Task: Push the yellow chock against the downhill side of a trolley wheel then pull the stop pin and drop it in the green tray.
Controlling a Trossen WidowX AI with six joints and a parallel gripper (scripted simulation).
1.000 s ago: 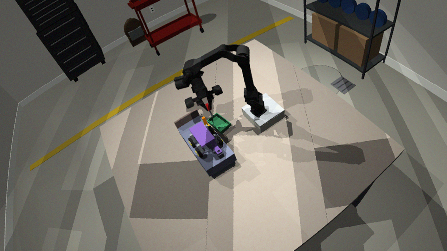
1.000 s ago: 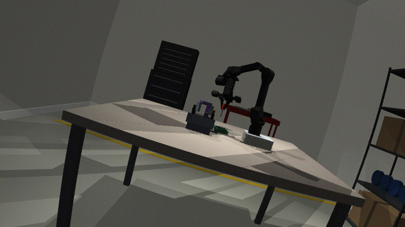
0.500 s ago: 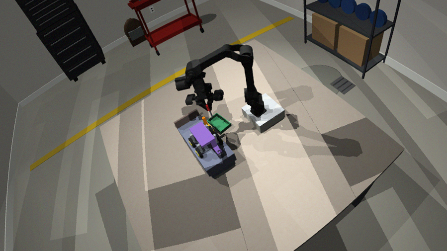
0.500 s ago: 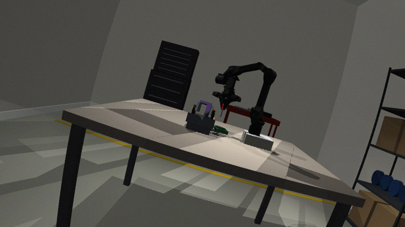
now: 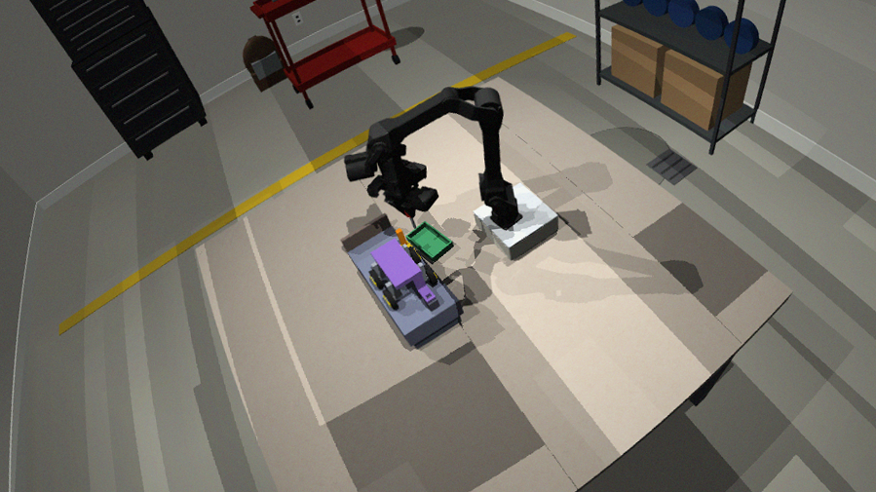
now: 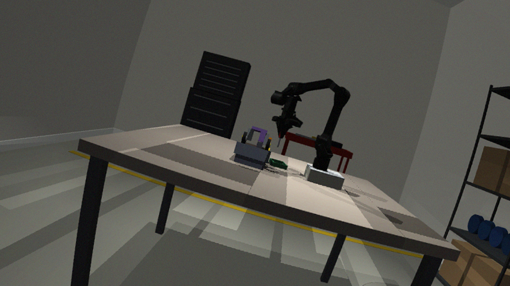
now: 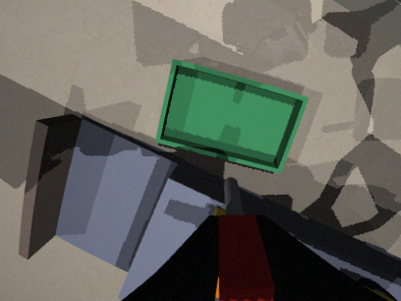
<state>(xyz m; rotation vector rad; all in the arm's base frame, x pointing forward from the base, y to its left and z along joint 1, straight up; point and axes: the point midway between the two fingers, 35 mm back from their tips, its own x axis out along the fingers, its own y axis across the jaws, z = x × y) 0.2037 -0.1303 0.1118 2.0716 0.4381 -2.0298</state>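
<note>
The green tray lies 3 cm behind my gripper tip and 14 cm below it. From my gripper tip the other things lie so: red-headed stop pin (right at my gripper tip); purple trolley (12 cm ahead, 11 cm to the left, 2 cm below); yellow chock (5 cm ahead, 3 cm to the left, 5 cm below).
</note>
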